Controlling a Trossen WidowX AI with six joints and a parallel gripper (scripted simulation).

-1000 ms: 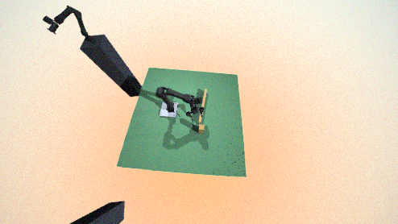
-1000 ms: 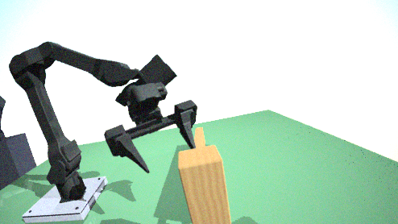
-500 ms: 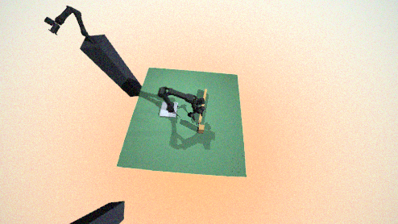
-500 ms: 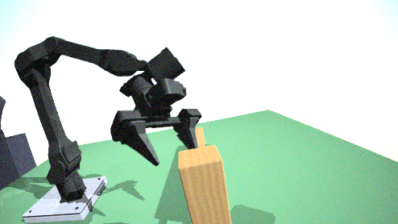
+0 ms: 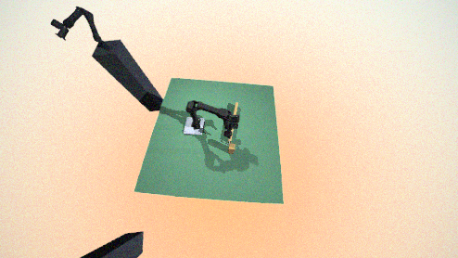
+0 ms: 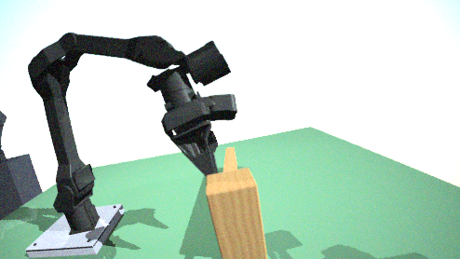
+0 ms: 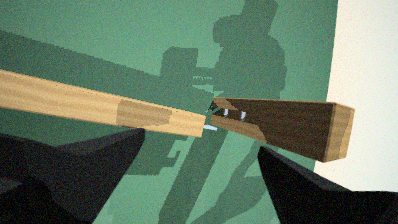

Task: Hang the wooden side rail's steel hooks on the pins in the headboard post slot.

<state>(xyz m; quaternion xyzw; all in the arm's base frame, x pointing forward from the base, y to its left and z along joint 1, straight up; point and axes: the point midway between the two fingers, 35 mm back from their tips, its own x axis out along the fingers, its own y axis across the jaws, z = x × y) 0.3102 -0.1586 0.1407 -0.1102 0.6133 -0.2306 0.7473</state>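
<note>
My gripper tip is now 110 mm to the left of the wooden headboard post and 50 mm above it.
</note>
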